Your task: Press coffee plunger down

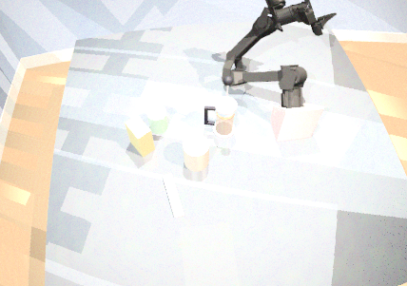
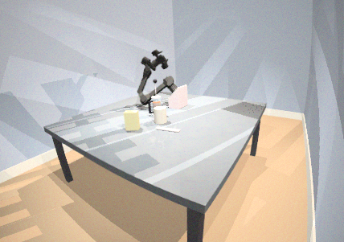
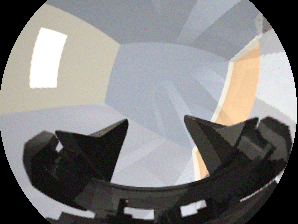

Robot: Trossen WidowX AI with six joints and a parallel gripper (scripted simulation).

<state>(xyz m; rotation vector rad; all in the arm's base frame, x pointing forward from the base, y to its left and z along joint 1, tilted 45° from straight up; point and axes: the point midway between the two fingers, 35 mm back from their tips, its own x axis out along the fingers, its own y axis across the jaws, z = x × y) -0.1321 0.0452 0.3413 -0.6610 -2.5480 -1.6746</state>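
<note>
The coffee press lies 400 mm ahead of my gripper tip, 300 mm below it and 180 mm to the left of it. The rest, counted from my gripper tip: green cup 610 mm ahead, 380 mm below, 150 mm to the left; yellow box 660 mm ahead, 360 mm below, 220 mm to the left.
</note>
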